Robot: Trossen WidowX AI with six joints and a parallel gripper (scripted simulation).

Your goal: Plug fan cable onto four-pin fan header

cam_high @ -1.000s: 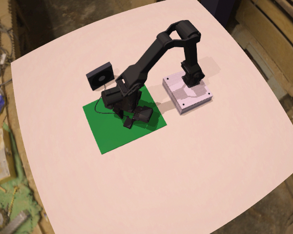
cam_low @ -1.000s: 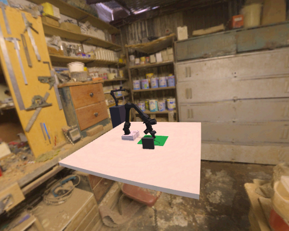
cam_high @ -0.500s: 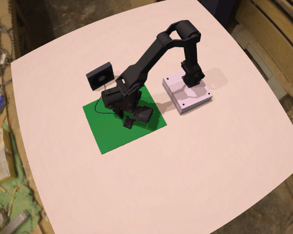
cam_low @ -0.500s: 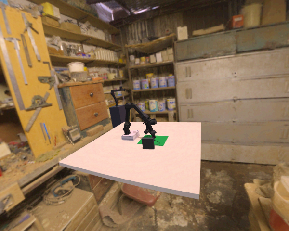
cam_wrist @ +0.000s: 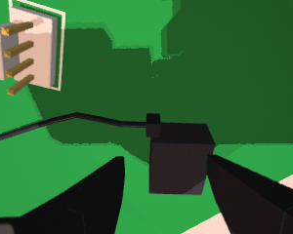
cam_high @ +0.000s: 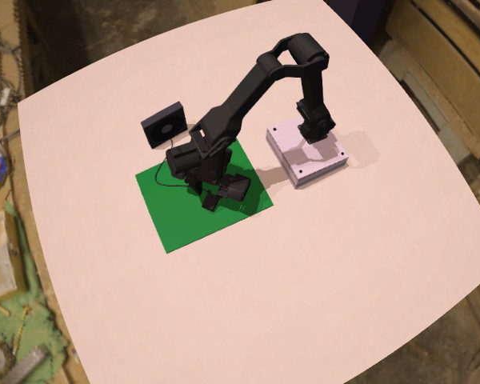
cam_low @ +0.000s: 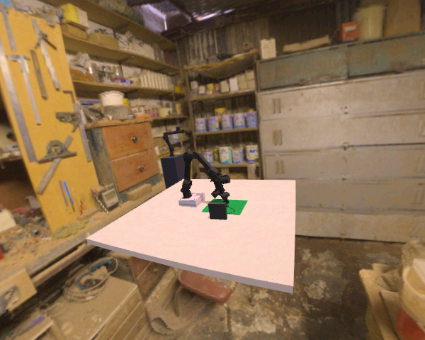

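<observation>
My gripper tip is now 1 cm to the right of the dark plug and 1 cm above it. From my gripper tip the other things lie so: green board 4 cm to the right, 4 cm below, 1 cm ahead; black fan 22 cm to the right, 4 cm above, 3 cm ahead; white four-pin header 8 cm to the right, 2 cm below.
</observation>
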